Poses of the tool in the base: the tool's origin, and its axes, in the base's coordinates. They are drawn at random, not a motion.
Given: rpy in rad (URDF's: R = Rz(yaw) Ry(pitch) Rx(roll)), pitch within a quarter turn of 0, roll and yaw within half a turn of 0; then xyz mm.
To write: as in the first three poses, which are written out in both.
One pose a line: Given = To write
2.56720 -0.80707 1.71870 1.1 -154.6 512.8 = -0.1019 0.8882 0.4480 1.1; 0.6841 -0.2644 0.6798 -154.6; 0.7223 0.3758 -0.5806 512.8; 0 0 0 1
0.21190 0.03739 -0.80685 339.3 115.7 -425.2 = 0.6913 0.7114 -0.1266 339.3; -0.7216 0.6706 -0.1719 115.7; -0.0374 0.2102 0.9769 -425.2; 0 0 0 1
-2.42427 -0.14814 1.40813 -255.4 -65.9 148.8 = 0.1602 0.7593 -0.6307 -255.4; 0.9760 -0.0263 0.2162 -65.9; 0.1476 -0.6502 -0.7453 148.8; 0 0 0 1
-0.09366 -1.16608 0.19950 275.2 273.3 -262.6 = 0.3859 -0.1130 -0.9156 275.2; 0.0780 0.9929 -0.0897 273.3; 0.9192 -0.0368 0.3920 -262.6; 0 0 0 1
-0.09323 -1.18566 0.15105 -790.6 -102.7 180.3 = 0.3714 -0.0645 -0.9262 -790.6; 0.0565 0.9973 -0.0468 -102.7; 0.9267 -0.0350 0.3741 180.3; 0 0 0 1
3.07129 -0.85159 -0.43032 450.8 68.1 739.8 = 0.5987 -0.4642 0.6527 450.8; -0.2748 -0.8845 -0.3769 68.1; 0.7523 0.0463 -0.6572 739.8; 0 0 0 1
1.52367 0.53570 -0.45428 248.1 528.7 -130.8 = 0.7727 0.4788 -0.4167 248.1; -0.3773 -0.1814 -0.9081 528.7; -0.5104 0.8590 0.0405 -130.8; 0 0 0 1
